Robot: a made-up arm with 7 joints.
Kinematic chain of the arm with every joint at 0, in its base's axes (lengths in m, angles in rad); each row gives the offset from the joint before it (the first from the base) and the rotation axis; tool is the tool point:
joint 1: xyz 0 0 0.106 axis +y
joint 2: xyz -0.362 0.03 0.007 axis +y
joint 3: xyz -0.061 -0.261 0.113 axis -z
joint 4: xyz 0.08 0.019 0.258 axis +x
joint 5: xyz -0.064 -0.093 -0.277 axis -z
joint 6: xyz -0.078 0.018 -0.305 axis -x
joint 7: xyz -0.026 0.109 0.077 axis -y
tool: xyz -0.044 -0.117 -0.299
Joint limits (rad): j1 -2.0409..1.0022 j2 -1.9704..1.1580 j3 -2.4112..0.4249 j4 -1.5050..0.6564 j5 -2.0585..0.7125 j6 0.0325..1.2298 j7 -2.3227..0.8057
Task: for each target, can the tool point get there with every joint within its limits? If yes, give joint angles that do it. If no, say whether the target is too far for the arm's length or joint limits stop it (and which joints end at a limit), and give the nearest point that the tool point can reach.
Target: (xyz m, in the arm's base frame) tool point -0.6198 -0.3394 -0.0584
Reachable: yes | joints 0.4867 0.0220 0.0621 0.3112 -1.2225 0.3726 -0.4729
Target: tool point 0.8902 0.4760 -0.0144
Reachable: no: joint limits stop it (at a limit: joint 1, joint 3, joint 4, joint 6) | nearest point 0.6054 0.3029 0.0989 | short by 0.352 m
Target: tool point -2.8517 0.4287 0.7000
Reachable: no: too far | nearest point -1.2861 0.0450 0.3739 | short by 1.645 m
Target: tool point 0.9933 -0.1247 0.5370
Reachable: no: joint limits stop it (at a limit: joint 1, joint 4, joint 6) | nearest point 0.7945 -0.1412 0.5165 | short by 0.201 m
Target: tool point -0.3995 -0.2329 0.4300
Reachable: yes | joints -0.9875 -0.2719 -1.6872 -0.7011 -1.4579 0.1752 -1.8242
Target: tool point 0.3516 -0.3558 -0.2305
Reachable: yes | joints -1.4246 0.2733 -2.1747 0.1261 -0.2688 0.5725 -0.5160
